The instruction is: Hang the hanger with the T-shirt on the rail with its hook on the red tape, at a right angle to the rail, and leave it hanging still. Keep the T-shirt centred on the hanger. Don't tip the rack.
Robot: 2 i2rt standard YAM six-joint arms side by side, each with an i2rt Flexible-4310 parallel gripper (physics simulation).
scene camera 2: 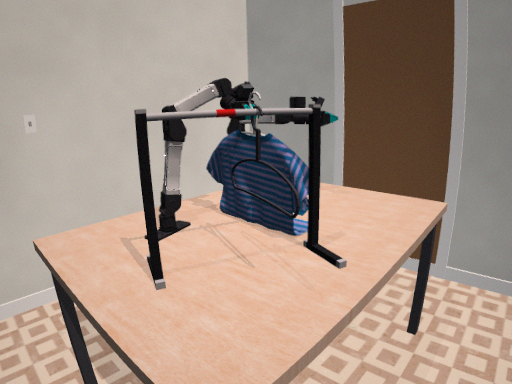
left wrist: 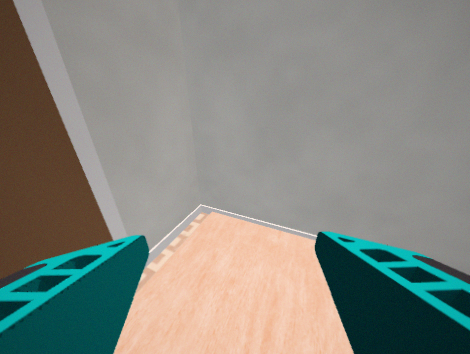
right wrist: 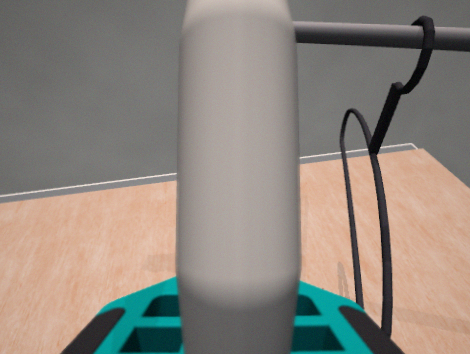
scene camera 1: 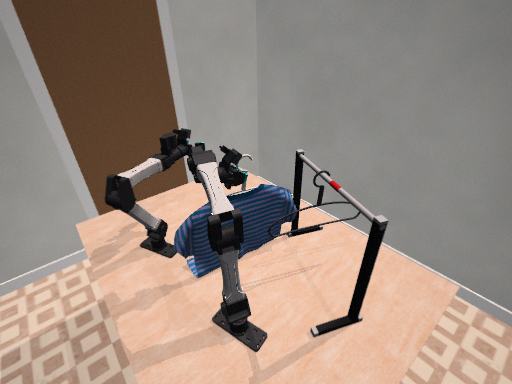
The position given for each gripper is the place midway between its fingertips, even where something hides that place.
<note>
In view: the left gripper [left wrist: 232, 241], the right gripper [right wrist: 231, 276] and a black hanger [right wrist: 397, 89].
The left wrist view misses the black hanger: it is out of frame.
</note>
